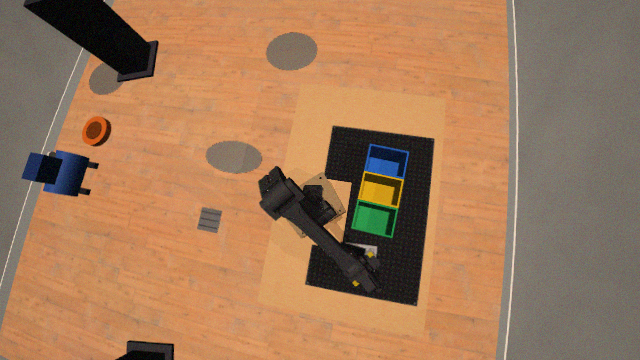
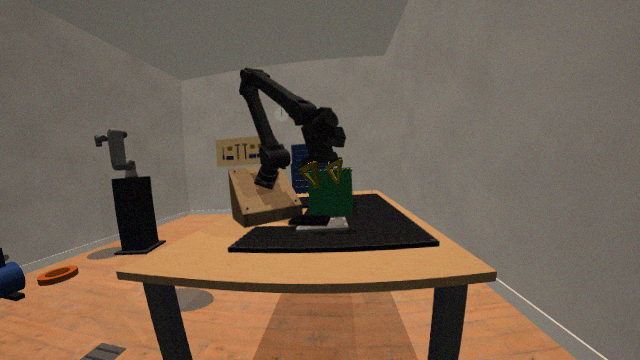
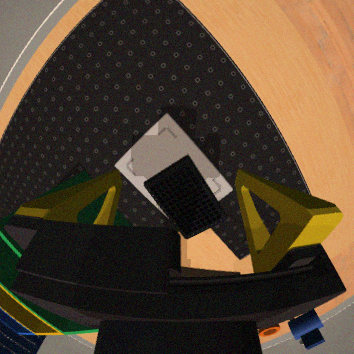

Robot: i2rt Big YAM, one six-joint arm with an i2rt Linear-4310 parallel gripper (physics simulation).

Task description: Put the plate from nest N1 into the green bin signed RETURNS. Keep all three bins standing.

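Frame: origin at the arm's base, x left, y back, z up, level; metres.
Seen in the pictures: gripper, fingertip midpoint: (image 2: 328, 186) (image 3: 177, 175); arm's base, link origin: (image 1: 311, 196) (image 2: 266, 178).
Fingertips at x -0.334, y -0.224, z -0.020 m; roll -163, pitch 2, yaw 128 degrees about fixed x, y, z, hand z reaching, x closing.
Pixels of each thing's top centre, then the offset from my fingertips to it. Level surfaces: height alone.
- plate, top centre: (image 3: 186, 203) (image 2: 309, 217) (image 1: 351, 253) dx +0.060, dy +0.059, dz -0.108 m
- light grey nest, top centre: (image 3: 173, 177) (image 2: 322, 221) (image 1: 359, 256) dx +0.043, dy +0.019, dz -0.123 m
- green bin, top centre: (image 3: 32, 294) (image 2: 330, 170) (image 1: 374, 218) dx +0.220, dy -0.051, dz +0.042 m
- yellow bin, top centre: (image 3: 7, 304) (image 1: 380, 189) dx +0.346, dy -0.089, dz +0.042 m
- blue bin, top centre: (image 1: 386, 161) dx +0.472, dy -0.127, dz +0.042 m
- black perforated mat, surface height: dz -0.138 m
The plate (image 2: 311, 220) (image 3: 185, 197) is black with a grid of wells. It lies askew across one side of the light grey nest (image 1: 371, 248) (image 2: 338, 224) (image 3: 172, 150), partly beyond its edge towards the arm's base. Whether it is slightly tilted I cannot tell. My gripper (image 1: 363, 269) (image 2: 325, 184) (image 3: 177, 175) is open and empty, with its yellow fingers wide apart, well above the nest and plate. The green bin (image 1: 375, 220) (image 2: 331, 200) (image 3: 7, 270) stands upright beside the nest. Its sign is not readable. The nest's label does not show.
The yellow bin (image 1: 381, 191) and the blue bin (image 1: 386, 162) stand upright in a row beyond the green bin. All are on the black perforated mat (image 1: 417, 225) (image 2: 395, 232) (image 3: 145, 60). The arm's wooden wedge base (image 2: 265, 200) stands beside the mat.
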